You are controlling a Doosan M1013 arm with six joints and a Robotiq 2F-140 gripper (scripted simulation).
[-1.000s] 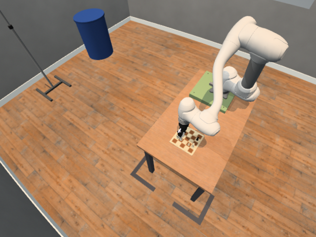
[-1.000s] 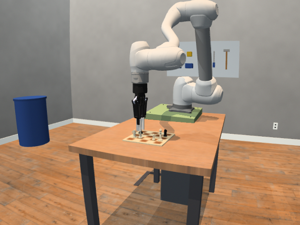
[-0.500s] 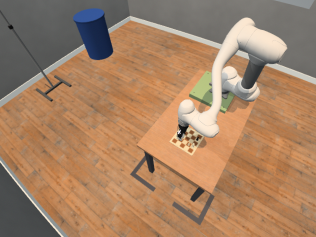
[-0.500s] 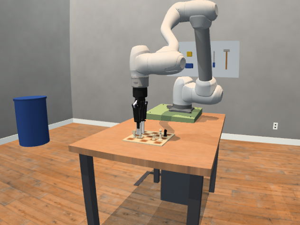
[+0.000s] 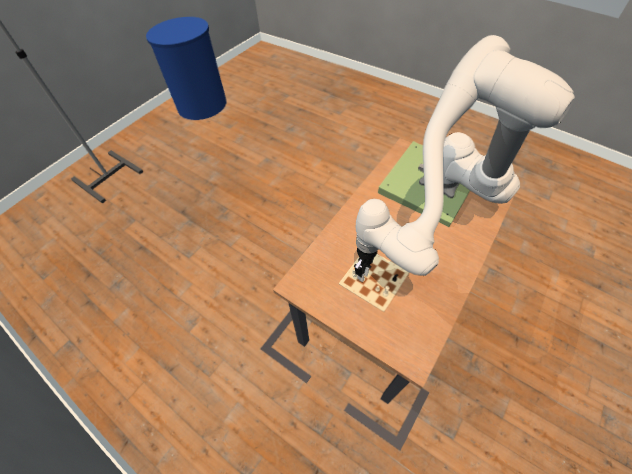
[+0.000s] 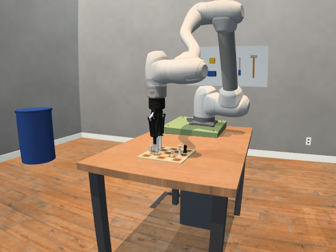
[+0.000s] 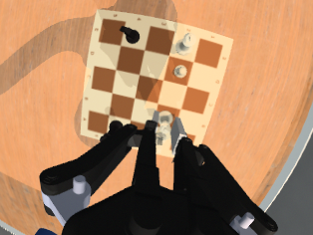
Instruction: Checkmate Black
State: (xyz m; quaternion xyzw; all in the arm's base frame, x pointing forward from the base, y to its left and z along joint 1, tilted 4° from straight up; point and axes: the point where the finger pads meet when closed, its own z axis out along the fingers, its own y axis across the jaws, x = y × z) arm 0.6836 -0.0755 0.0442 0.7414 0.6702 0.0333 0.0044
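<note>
The black king lies 8 cm behind my hand, 3 cm to the right of it and 2 cm below it. Round my hand: black pawn 12 cm to the left, 7 cm behind, 4 cm below; then chessboard 6 cm below, 4 cm to the left, 3 cm behind; then white pawn 8 cm to the left, 4 cm below, 1 cm ahead.
</note>
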